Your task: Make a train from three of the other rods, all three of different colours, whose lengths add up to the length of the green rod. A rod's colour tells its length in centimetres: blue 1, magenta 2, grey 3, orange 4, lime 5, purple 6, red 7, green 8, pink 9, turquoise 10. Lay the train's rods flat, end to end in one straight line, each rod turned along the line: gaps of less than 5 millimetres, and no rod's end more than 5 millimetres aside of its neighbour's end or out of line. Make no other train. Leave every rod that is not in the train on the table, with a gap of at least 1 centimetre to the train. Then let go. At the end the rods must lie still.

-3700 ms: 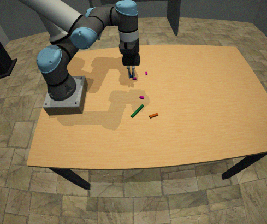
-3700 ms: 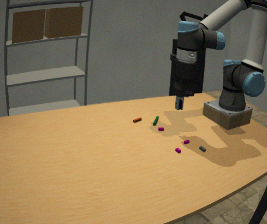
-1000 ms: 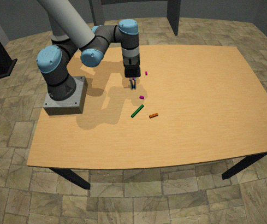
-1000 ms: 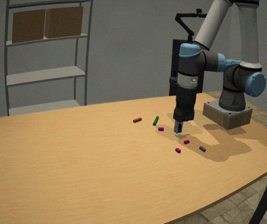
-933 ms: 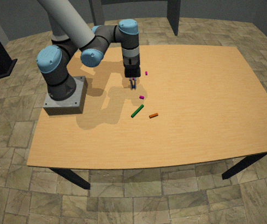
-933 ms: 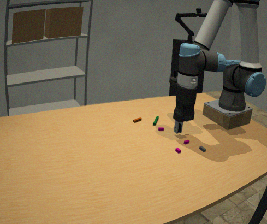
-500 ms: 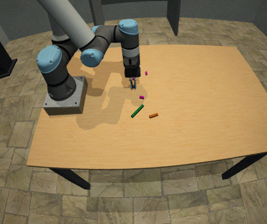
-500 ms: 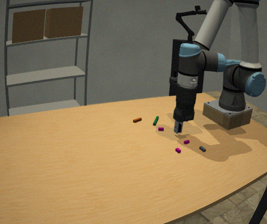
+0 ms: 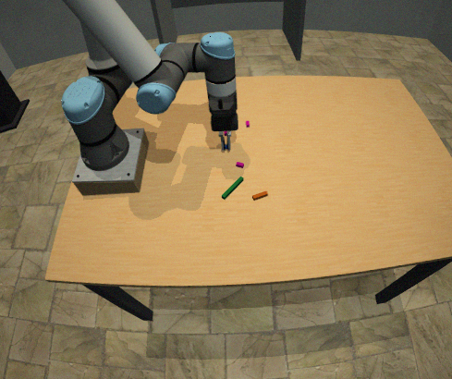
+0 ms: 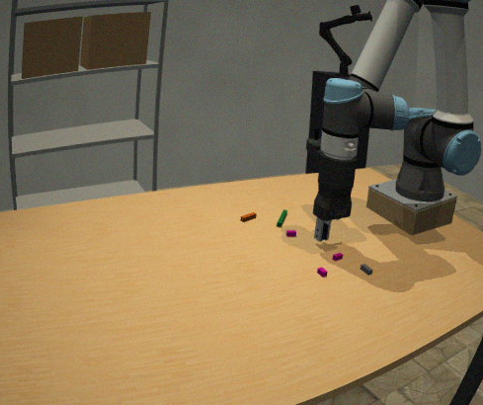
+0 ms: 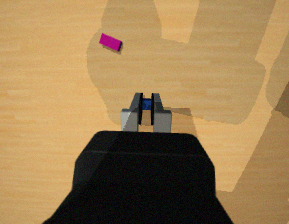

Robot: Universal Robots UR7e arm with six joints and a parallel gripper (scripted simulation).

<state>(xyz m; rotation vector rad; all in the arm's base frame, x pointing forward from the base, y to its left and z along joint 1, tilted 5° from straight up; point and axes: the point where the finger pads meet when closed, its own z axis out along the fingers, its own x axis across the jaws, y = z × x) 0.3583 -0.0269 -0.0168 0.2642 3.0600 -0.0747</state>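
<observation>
Right now the grey rod is 140 mm to the left of my hand and 30 mm below it. Also, from my hand: blue rod: 10 mm below; then orange rod: 60 mm ahead, 180 mm to the right, 30 mm below; then green rod: 10 mm behind, 140 mm to the right, 30 mm below.
</observation>
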